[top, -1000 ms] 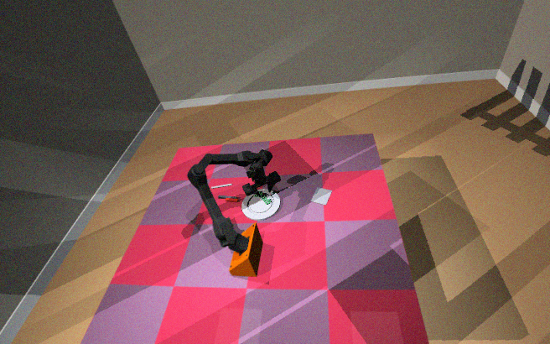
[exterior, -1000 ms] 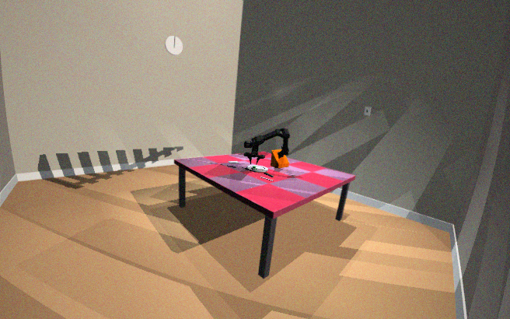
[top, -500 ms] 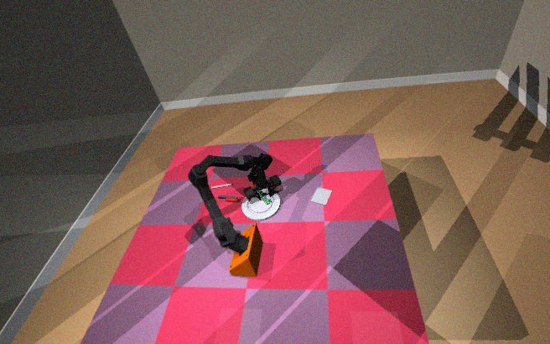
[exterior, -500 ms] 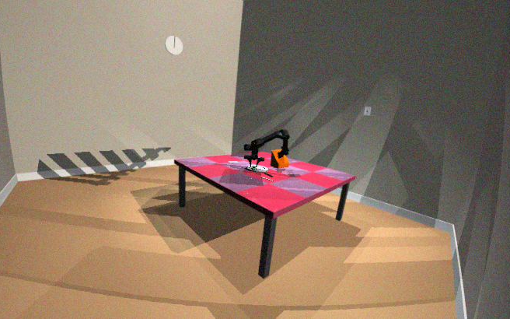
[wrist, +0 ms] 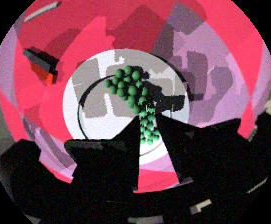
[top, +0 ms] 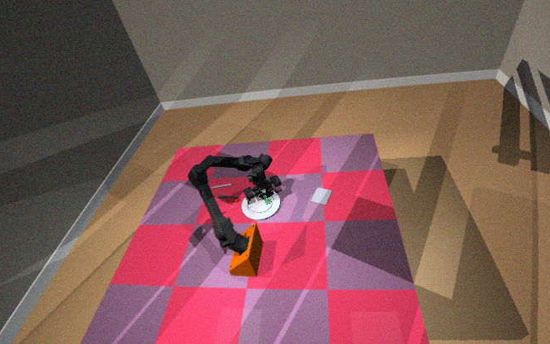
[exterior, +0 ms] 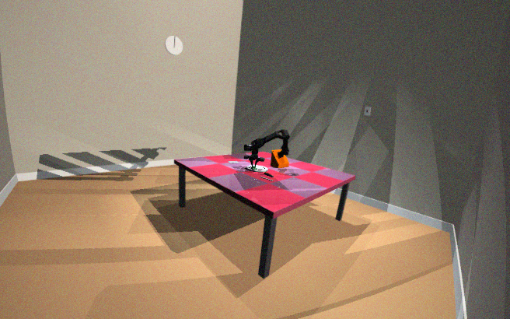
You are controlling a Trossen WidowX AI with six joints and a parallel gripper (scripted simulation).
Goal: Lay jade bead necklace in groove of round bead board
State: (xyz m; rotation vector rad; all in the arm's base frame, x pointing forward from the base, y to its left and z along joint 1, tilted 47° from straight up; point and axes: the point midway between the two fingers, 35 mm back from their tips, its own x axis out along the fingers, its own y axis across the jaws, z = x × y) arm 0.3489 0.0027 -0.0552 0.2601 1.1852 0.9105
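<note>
Right now the round white bead board is 3 cm behind my gripper tip, 2 cm to the left of it and 1 cm below it. From my gripper tip the other things lie so: red-handled tool 20 cm to the left, 2 cm ahead, 1 cm below; flat grey pad 29 cm to the right, 1 cm below; thin white rod 27 cm to the left, 12 cm ahead, 1 cm below.
</note>
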